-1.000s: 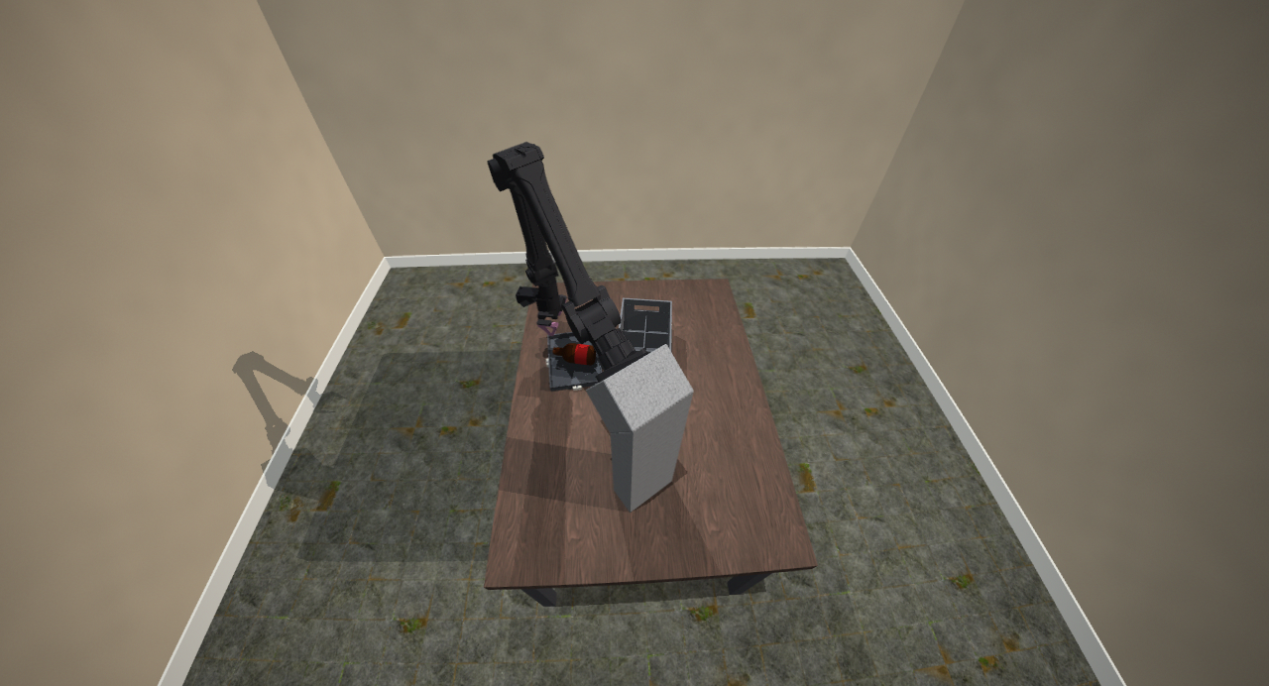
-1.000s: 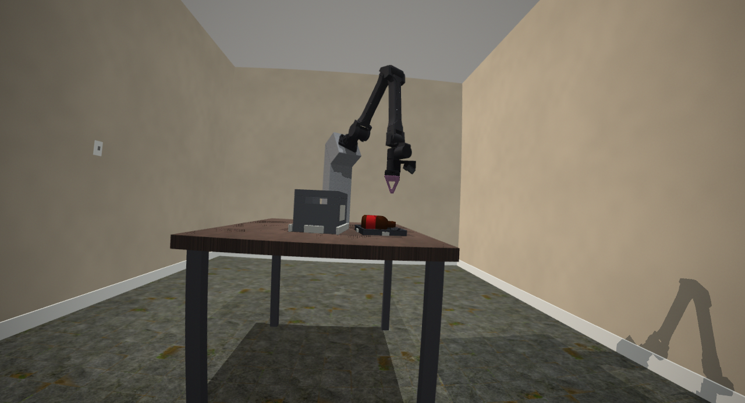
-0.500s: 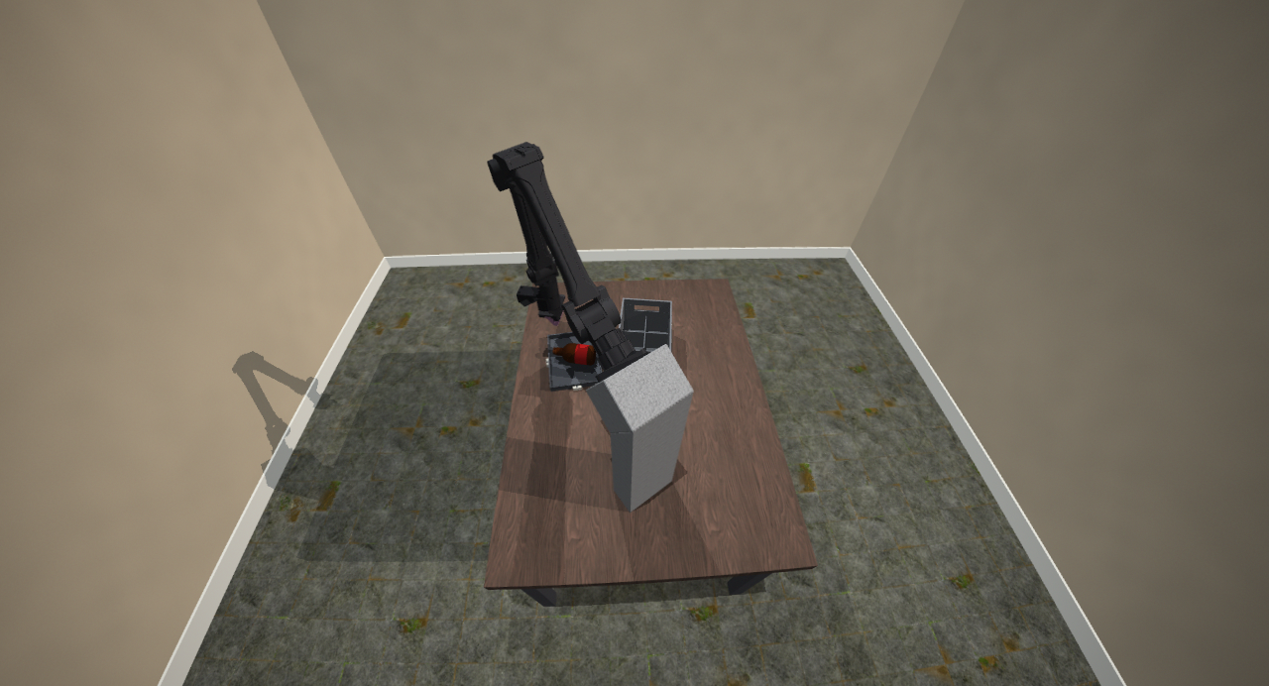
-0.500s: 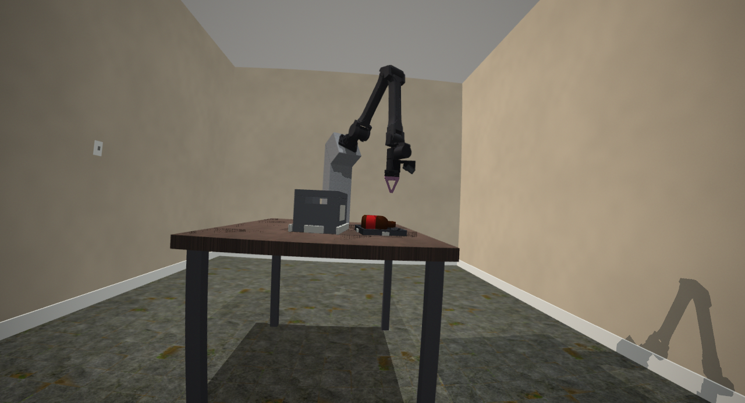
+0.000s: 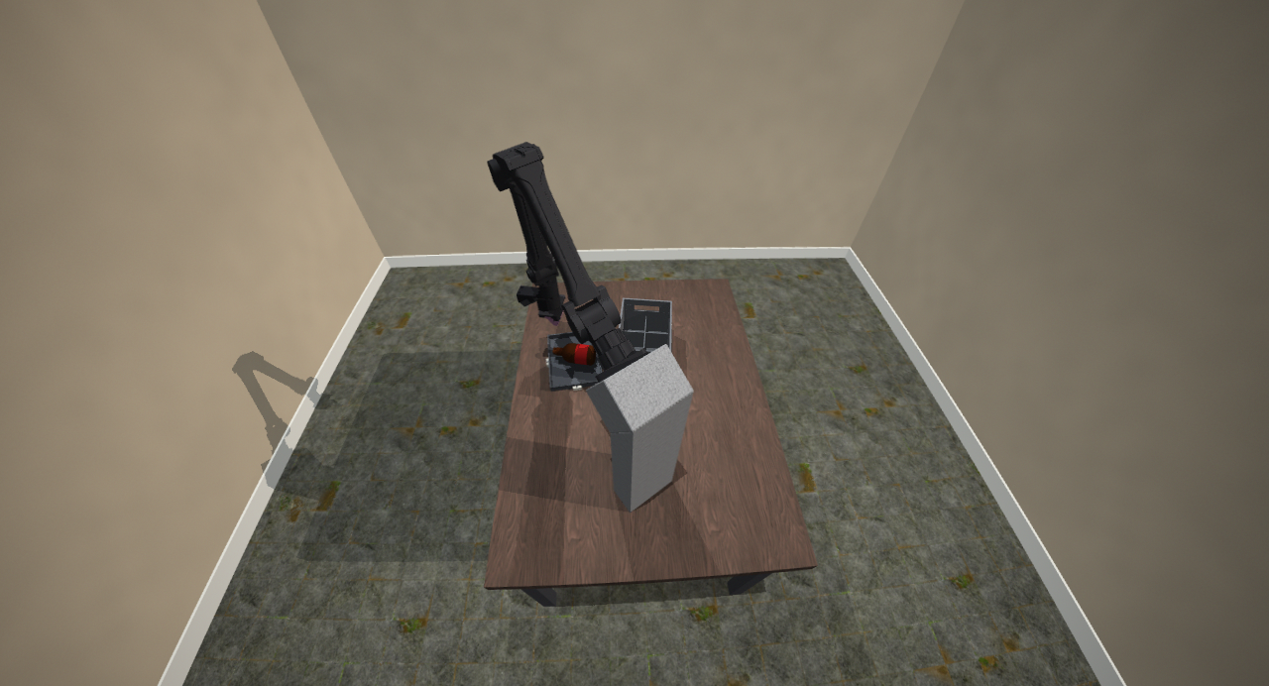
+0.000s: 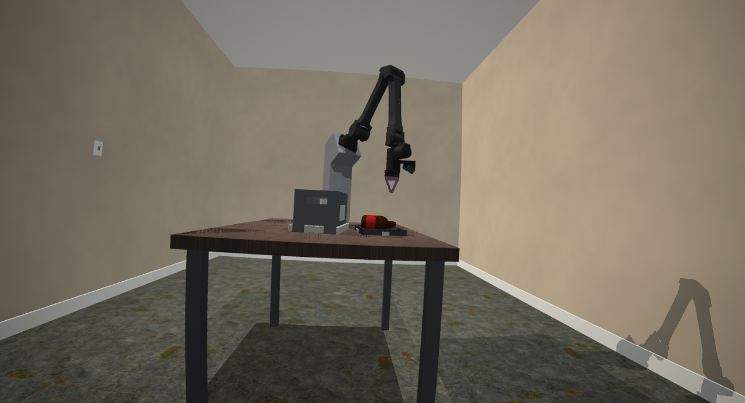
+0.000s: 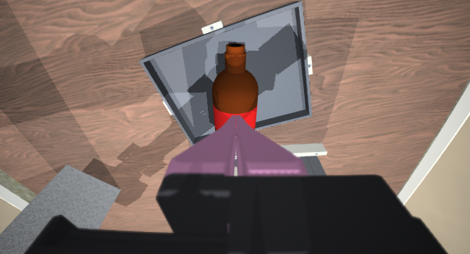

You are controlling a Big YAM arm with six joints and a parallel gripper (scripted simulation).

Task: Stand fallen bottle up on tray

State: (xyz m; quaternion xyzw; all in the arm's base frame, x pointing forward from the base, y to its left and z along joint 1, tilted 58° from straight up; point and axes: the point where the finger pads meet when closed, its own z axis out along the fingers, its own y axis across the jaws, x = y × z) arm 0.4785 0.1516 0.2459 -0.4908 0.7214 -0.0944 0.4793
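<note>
Now: the brown bottle 150 mm below my hand, 50 mm to the right of it and 10 mm behind it. From my hand the other things lie so: dark grey tray: 180 mm below, 50 mm to the right, 10 mm behind; then dark crate: 310 mm to the right, 110 mm below, 20 mm ahead.
</note>
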